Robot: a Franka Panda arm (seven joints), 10 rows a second.
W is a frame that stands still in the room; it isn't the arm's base.
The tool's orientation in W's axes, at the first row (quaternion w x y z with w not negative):
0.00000 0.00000 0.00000 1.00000
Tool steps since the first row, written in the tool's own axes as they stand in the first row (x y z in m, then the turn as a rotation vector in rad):
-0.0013 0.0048 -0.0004 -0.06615 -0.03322 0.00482
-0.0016 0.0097 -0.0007 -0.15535 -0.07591 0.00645
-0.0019 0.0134 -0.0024 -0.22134 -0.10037 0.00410
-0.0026 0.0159 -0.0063 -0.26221 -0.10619 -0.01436
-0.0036 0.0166 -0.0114 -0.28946 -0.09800 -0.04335
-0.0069 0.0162 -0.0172 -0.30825 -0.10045 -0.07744
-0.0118 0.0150 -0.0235 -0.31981 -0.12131 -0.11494
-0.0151 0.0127 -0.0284 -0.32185 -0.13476 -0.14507
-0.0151 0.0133 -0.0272 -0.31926 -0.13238 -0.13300
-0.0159 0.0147 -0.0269 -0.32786 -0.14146 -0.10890
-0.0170 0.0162 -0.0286 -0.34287 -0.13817 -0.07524
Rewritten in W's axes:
0.0013 -0.0048 -0.0004 0.06615 0.03322 0.00482
0.0016 -0.0097 -0.0007 0.15535 0.07591 0.00645
0.0019 -0.0134 -0.0024 0.22134 0.10037 0.00410
0.0026 -0.0159 -0.0063 0.26221 0.10619 -0.01436
0.0036 -0.0166 -0.0114 0.28946 0.09800 -0.04335
0.0069 -0.0162 -0.0172 0.30825 0.10045 -0.07744
0.0118 -0.0150 -0.0235 0.31981 0.12131 -0.11494
0.0151 -0.0127 -0.0284 0.32185 0.13476 -0.14507
0.0151 -0.0133 -0.0272 0.31926 0.13238 -0.13300
0.0159 -0.0147 -0.0269 0.32786 0.14146 -0.10890
0.0170 -0.0162 -0.0286 0.34287 0.13817 -0.07524

